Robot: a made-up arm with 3 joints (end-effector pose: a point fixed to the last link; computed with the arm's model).
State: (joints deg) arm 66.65 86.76 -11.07
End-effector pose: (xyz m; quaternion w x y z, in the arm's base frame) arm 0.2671 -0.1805 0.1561 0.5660 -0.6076 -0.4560 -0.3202
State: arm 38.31 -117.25 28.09
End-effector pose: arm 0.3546 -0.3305 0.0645 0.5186 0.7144 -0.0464 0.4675
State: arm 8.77 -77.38 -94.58
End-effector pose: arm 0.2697 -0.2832 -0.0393 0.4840 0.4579 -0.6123 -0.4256
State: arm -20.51 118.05 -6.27
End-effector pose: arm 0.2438 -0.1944 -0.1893 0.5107 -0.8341 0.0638 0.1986
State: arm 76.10 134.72 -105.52
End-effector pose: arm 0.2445 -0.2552 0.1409 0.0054 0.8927 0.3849 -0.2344
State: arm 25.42 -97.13 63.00
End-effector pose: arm 0.3671 -0.3135 0.0410 0.6265 0.5374 0.2132 0.5228
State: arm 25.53 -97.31 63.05
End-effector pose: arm 0.3671 -0.3135 0.0414 0.6255 0.5374 0.2124 0.5242
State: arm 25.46 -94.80 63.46
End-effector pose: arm 0.3663 -0.3130 0.0433 0.6400 0.5254 0.2204 0.5156
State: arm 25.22 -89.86 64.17
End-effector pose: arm 0.3647 -0.3118 0.0464 0.6675 0.5020 0.2360 0.4967
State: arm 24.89 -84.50 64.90
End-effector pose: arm 0.3632 -0.3100 0.0493 0.6956 0.4763 0.2532 0.4746
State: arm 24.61 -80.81 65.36
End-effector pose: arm 0.3622 -0.3086 0.0509 0.7138 0.4585 0.2651 0.4582
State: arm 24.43 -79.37 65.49
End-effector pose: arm 0.3619 -0.3080 0.0512 0.7207 0.4518 0.2699 0.4512
